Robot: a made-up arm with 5 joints. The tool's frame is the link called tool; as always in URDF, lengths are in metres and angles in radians. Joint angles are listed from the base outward. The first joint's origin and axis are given. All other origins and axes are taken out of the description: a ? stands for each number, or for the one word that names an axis. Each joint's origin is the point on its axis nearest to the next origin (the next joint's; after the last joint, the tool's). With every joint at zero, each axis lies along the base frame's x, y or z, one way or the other. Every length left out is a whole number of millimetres.
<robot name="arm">
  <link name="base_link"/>
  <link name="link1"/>
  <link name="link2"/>
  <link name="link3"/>
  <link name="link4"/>
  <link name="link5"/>
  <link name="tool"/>
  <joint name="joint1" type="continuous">
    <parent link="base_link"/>
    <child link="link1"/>
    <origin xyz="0.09 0 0.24" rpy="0 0 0"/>
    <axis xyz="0 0 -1"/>
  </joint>
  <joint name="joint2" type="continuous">
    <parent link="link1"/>
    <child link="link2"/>
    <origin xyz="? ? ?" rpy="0 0 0"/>
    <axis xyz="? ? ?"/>
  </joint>
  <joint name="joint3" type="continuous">
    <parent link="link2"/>
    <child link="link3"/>
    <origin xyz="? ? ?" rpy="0 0 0"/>
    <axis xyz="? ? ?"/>
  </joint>
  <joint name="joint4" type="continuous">
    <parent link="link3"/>
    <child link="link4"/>
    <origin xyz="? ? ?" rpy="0 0 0"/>
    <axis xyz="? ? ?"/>
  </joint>
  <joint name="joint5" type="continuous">
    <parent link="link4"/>
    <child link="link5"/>
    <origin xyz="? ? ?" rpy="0 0 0"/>
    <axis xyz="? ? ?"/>
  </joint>
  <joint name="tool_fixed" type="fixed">
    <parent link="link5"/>
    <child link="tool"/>
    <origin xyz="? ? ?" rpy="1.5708 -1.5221 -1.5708"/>
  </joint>
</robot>
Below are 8 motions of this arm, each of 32 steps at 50 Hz.
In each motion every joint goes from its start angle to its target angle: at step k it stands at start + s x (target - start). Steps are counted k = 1, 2, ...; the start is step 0. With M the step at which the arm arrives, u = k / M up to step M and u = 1 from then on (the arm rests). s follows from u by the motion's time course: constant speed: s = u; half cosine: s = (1 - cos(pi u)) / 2; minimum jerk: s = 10 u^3 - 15 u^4 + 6 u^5.
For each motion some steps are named. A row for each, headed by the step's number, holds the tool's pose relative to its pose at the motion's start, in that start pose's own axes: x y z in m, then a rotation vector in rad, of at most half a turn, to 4 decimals.
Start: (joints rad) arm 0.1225 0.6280 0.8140 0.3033 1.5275
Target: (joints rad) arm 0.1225 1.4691 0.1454 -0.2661 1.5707
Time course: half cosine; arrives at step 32
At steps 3, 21, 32:
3: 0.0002 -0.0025 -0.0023 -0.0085 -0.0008 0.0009
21: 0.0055 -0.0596 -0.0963 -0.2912 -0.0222 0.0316
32: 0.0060 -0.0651 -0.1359 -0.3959 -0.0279 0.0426

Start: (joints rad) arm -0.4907 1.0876 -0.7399 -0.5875 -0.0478
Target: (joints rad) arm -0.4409 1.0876 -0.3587 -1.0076 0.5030
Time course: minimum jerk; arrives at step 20
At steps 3, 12, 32:
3: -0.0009 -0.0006 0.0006 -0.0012 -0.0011 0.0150
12: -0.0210 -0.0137 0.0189 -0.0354 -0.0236 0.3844
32: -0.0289 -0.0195 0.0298 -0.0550 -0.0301 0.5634

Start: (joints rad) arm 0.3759 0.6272 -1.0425 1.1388 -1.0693
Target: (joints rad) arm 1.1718 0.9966 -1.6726 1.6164 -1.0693
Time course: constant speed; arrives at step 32
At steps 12, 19, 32:
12: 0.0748 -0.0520 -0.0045 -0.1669 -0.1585 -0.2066
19: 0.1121 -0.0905 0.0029 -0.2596 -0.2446 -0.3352
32: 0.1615 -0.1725 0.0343 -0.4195 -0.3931 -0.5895

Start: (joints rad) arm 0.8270 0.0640 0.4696 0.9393 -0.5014
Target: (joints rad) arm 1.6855 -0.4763 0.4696 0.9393 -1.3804
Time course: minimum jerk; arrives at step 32
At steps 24, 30, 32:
24: -0.0202 -0.1183 0.0755 0.2379 -0.5173 -1.5003
30: -0.0297 -0.1265 0.0826 0.2756 -0.5906 -1.6567
32: -0.0299 -0.1267 0.0828 0.2765 -0.5923 -1.6601

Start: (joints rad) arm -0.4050 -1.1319 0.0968 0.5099 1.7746
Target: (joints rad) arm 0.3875 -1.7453 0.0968 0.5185 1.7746
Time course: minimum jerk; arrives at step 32
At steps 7, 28, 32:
7: 0.0017 -0.0036 0.0103 -0.0361 0.0559 0.0302
28: 0.1106 0.0012 0.1053 -0.4744 0.6187 0.5798
32: 0.1134 0.0024 0.1059 -0.4815 0.6260 0.5921

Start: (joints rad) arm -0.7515 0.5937 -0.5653 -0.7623 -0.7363
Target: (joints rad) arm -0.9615 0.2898 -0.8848 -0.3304 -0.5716
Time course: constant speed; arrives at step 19
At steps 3, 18, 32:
3: 0.0067 0.0207 -0.0067 0.0385 -0.0047 0.0034
18: 0.0558 0.1225 -0.0155 0.2201 -0.0496 0.0091
32: 0.0600 0.1287 -0.0146 0.2314 -0.0538 0.0088

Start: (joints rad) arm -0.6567 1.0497 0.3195 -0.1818 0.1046
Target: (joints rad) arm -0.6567 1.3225 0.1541 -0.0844 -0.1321
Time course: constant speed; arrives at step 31
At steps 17, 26, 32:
17: -0.0171 0.0010 -0.0255 -0.0010 0.1124 -0.1297
26: -0.0277 0.0016 -0.0382 -0.0075 0.1719 -0.1980
32: -0.0340 0.0019 -0.0450 -0.0128 0.2049 -0.2359

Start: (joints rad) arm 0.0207 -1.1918 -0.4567 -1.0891 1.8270
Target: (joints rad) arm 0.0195 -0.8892 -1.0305 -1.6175 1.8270
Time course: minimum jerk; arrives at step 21
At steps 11, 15, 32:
11: -0.0004 -0.0014 -0.0007 -0.4260 0.0903 -0.0001
15: -0.0007 -0.0024 0.0056 -0.6690 0.1419 -0.0001
32: -0.0008 -0.0027 0.0100 -0.7822 0.1659 0.0000

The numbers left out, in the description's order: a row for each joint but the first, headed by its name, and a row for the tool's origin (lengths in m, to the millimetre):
joint2: xyz 0.018 0.003 0, axis 0 1 0
joint3: xyz 0.044 0 0.178, axis 0 1 0
joint4: xyz 0.116 0 0.005, axis 0 1 0
joint5: xyz 0.049 0 0, axis -1 0 0
tool: xyz 0 0 0

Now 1 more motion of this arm.
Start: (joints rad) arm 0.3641 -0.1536 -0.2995 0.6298 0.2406
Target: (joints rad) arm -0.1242 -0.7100 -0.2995 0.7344 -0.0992
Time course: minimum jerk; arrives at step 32
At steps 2, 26, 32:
2: 0.0002 0.0002 0.0003 0.0009 -0.0012 -0.0006
26: 0.0257 0.0163 0.1497 0.4568 -0.4380 -0.3303
32: 0.0244 0.0140 0.1569 0.4845 -0.4559 -0.3515

